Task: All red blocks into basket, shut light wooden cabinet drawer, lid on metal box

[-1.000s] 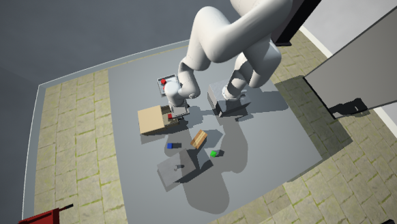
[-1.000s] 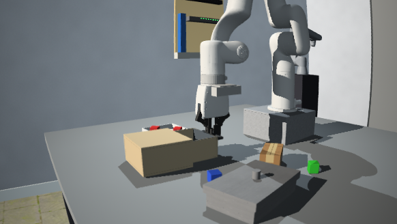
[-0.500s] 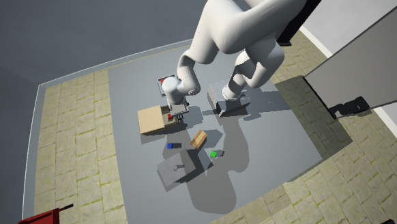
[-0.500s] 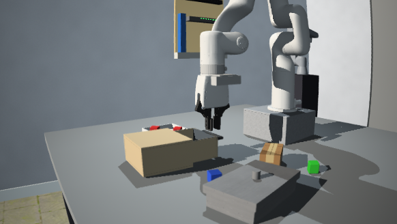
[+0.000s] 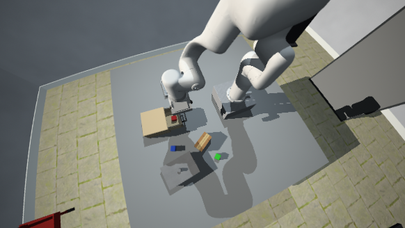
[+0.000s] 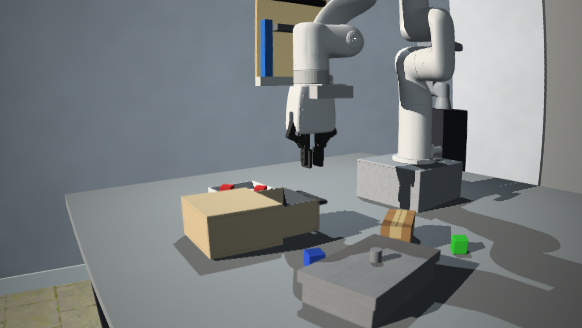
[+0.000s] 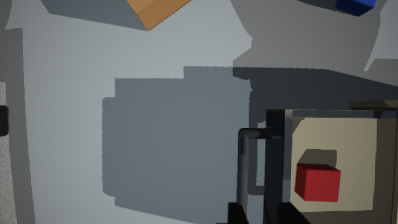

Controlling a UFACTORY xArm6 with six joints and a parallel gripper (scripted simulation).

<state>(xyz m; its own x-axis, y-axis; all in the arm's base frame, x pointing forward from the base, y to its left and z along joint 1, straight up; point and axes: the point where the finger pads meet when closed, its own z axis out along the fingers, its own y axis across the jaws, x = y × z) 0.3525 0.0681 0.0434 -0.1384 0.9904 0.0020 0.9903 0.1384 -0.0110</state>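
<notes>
Now: hand 8 cm short of the drawer, 1 cm to the right of it and 11 cm above it. From my hand the other things lie so: blue block (10 cm ahead, 20 cm to the left, 14 cm below); then light wooden cabinet (14 cm ahead, 2 cm to the left, 11 cm below); then cardboard box (9 cm behind, 19 cm to the left, 11 cm below).
</notes>
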